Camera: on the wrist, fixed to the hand. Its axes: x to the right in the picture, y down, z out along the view.
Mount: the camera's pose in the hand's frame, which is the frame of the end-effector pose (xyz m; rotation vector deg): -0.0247 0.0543 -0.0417 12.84 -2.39 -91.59
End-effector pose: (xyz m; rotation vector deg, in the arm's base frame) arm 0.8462 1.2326 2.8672 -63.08 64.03 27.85
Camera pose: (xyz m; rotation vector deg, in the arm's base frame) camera 0.7741 1.2236 2.8637 -80.01 0.31 -48.58
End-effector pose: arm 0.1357 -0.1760 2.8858 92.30 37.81 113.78
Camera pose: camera 0.0951 -0.2358 2.8949 35.83 86.14 38.09
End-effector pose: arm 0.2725 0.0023 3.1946 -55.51 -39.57 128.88
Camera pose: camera 0.3017 -0.0429 3.1456 -2.52 -43.66 49.27
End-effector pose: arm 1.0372 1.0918 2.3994 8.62 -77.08 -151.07
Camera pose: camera 1.0745 1.0325 2.4192 -46.85 49.02 84.40
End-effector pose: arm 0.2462 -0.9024 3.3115 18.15 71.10 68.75
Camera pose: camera 0.1864 -0.9170 3.3503 -26.79 63.10 -18.41
